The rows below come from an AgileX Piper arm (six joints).
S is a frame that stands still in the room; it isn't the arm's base.
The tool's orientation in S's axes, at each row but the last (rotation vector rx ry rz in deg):
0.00 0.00 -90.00
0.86 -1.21 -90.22
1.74 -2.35 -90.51
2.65 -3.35 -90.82
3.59 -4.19 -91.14
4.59 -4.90 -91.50
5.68 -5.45 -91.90
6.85 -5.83 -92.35
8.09 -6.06 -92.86
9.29 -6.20 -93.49
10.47 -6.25 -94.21
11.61 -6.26 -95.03
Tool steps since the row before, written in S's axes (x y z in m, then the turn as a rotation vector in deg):
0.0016 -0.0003 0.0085 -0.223 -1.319 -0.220
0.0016 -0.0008 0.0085 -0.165 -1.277 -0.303
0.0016 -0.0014 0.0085 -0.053 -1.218 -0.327
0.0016 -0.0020 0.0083 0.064 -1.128 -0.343
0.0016 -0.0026 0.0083 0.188 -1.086 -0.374
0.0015 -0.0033 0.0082 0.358 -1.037 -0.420
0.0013 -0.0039 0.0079 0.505 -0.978 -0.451
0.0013 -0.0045 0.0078 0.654 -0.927 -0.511
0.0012 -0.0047 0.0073 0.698 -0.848 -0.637
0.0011 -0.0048 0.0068 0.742 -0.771 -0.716
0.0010 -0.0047 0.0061 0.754 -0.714 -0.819
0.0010 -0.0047 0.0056 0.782 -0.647 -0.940
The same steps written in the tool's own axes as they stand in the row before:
0.0003 0.0016 0.0085 1.319 -0.223 -0.220
0.0008 0.0018 0.0085 1.276 -0.167 -0.304
0.0014 0.0020 0.0084 1.216 -0.057 -0.333
0.0020 0.0022 0.0082 1.124 0.058 -0.356
0.0026 0.0024 0.0081 1.080 0.177 -0.397
0.0033 0.0024 0.0080 1.026 0.340 -0.460
0.0038 0.0024 0.0077 0.962 0.480 -0.509
0.0043 0.0026 0.0076 0.905 0.617 -0.590
0.0044 0.0026 0.0071 0.827 0.637 -0.723
0.0045 0.0026 0.0066 0.751 0.661 -0.810
0.0043 0.0025 0.0060 0.699 0.650 -0.916
0.0042 0.0025 0.0055 0.638 0.647 -1.043

